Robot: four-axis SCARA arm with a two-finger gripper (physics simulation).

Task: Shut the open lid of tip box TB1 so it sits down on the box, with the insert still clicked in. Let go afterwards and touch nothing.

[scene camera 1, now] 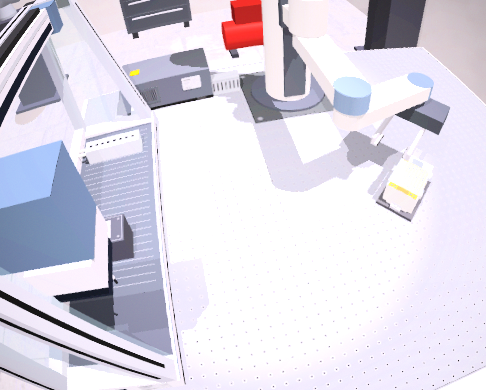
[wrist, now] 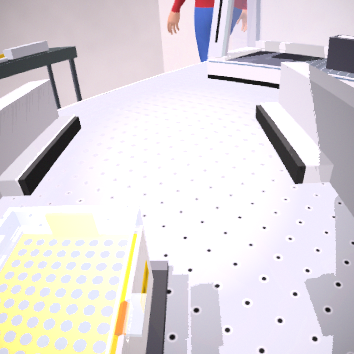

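Pixels of known places: gripper, fingertip midpoint: (scene camera 1: 389, 149) (wrist: 163, 93); arm's base, origin of the base link: (scene camera 1: 287, 93).
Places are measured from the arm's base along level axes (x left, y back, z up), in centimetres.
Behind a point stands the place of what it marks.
Note:
Tip box TB1 (scene camera 1: 406, 186) {x 12.6, y -55.6, z 9.0 cm} (wrist: 142, 252) {x 10.0, y -51.6, z 6.3 cm} stands upright at the right in scene camera 1 and fills the lower left of the wrist view. Its yellow insert (wrist: 67, 280) {x 14.3, y -52.8, z 7.0 cm} shows flat, with rows of holes. The translucent lid (wrist: 102, 214) {x 10.9, y -53.3, z 9.0 cm} appears to lie over the insert; I cannot tell whether its rim is fully seated. An orange catch (wrist: 121, 318) {x 14.1, y -48.3, z 8.1 cm} shows at the side. My gripper (scene camera 1: 393, 146) {x 9.5, y -49.1, z 15.8 cm} (wrist: 163, 93) {x 9.5, y -49.1, z 15.8 cm} is open, its fingers wide apart with nothing between them. One finger is close to the box's far end; contact is hard to judge.
The box stands on a dark base (scene camera 1: 412, 216) {x 14.3, y -59.9, z 2.0 cm} (wrist: 159, 300) {x 10.0, y -50.8, z 2.1 cm} on the perforated table (scene camera 1: 280, 270) {x -21.1, y -64.1, z 1.3 cm} (wrist: 200, 210) {x 0.0, y -54.8, z 1.3 cm}. A grey instrument box (scene camera 1: 172, 80) {x -37.3, y 3.5, z 11.1 cm} stands behind. A glass-sided enclosure with a blue-topped device (scene camera 1: 45, 220) {x -48.6, y -77.8, z 47.0 cm} is at the left. The arm's column (scene camera 1: 274, 55) {x -5.7, y -4.8, z 18.5 cm} is at the back.

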